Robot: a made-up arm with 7 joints. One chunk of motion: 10 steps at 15 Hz.
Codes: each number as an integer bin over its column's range. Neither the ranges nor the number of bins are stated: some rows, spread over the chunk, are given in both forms.
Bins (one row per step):
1: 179 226 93 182 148 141
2: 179 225 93 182 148 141
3: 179 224 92 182 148 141
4: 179 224 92 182 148 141
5: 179 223 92 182 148 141
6: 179 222 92 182 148 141
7: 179 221 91 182 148 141
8: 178 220 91 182 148 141
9: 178 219 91 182 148 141
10: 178 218 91 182 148 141
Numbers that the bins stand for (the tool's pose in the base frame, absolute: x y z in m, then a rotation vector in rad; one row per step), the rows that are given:
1: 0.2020 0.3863 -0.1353 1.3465 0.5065 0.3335
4: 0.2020 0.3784 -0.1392 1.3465 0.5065 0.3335
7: 0.2020 0.3667 -0.1431 1.3465 0.5065 0.3335
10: 0.1980 0.3549 -0.1431 1.3465 0.5065 0.3335
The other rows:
2: 0.2020 0.3824 -0.1353 1.3465 0.5065 0.3335
3: 0.2020 0.3784 -0.1392 1.3465 0.5065 0.3335
5: 0.2020 0.3745 -0.1392 1.3465 0.5065 0.3335
6: 0.2020 0.3706 -0.1392 1.3465 0.5065 0.3335
8: 0.1980 0.3627 -0.1431 1.3465 0.5065 0.3335
9: 0.1980 0.3588 -0.1431 1.3465 0.5065 0.3335

